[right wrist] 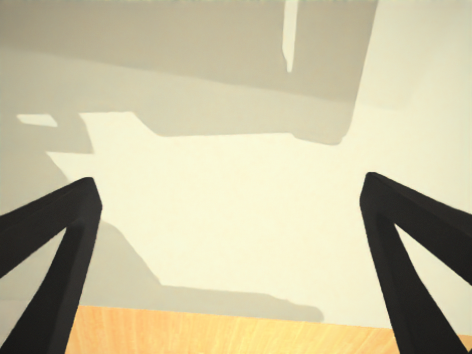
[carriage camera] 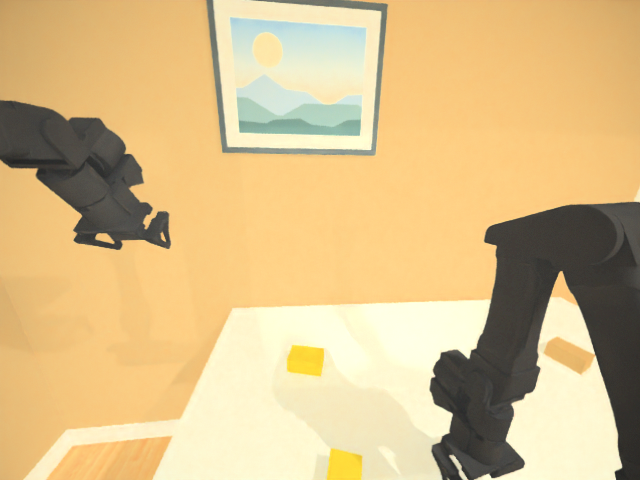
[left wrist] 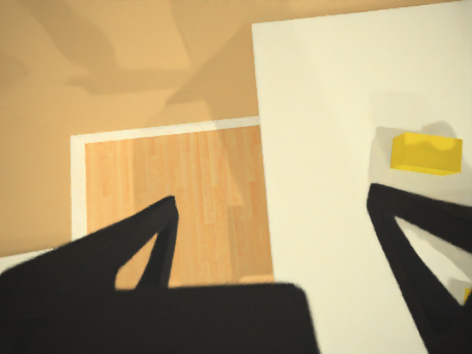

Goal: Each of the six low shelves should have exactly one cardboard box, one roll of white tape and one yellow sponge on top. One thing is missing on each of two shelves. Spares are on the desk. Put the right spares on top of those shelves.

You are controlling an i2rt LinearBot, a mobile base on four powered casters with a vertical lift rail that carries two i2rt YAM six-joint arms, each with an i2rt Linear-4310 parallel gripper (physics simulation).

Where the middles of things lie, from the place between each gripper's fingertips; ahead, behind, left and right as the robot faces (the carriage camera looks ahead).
I see the framed landscape picture (carriage camera: 285,84) 420 mm ahead of my left hand, 330 mm to the right of it and 430 mm above it.
I see my right gripper 820 mm below the framed landscape picture, 650 mm short of it and 300 mm to the right of it.
